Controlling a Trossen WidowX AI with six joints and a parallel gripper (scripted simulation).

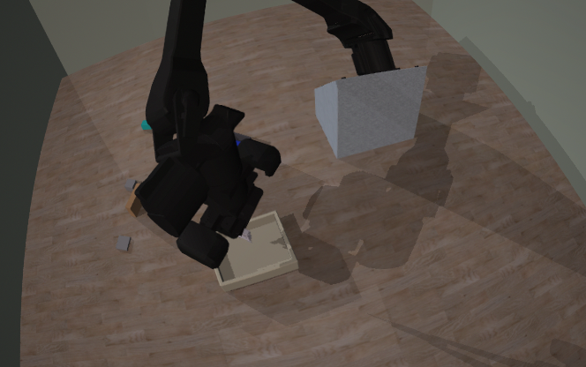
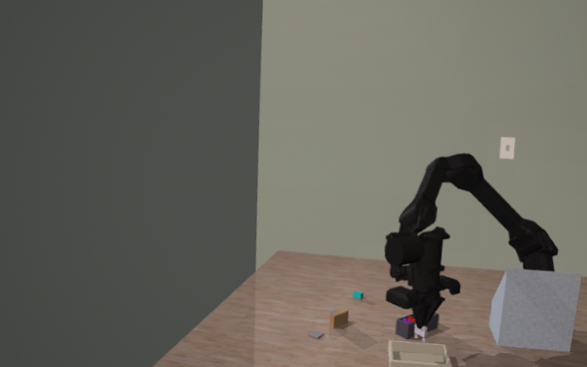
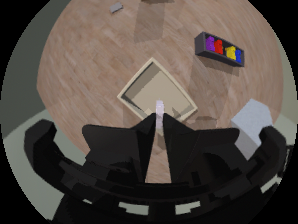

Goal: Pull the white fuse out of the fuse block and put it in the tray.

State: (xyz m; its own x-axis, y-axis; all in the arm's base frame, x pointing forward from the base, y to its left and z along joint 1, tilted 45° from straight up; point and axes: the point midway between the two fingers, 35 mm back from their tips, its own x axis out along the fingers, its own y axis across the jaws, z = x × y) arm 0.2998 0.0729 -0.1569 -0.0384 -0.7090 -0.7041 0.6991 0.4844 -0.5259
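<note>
Right now my gripper tip is 10 mm above the white fuse. From my gripper tip the other things lie so: blue fuse 40 mm behind, 210 mm to the right, 60 mm below; then beige tray 90 mm below; then brown block 200 mm ahead, 180 mm to the right, 70 mm below.
</note>
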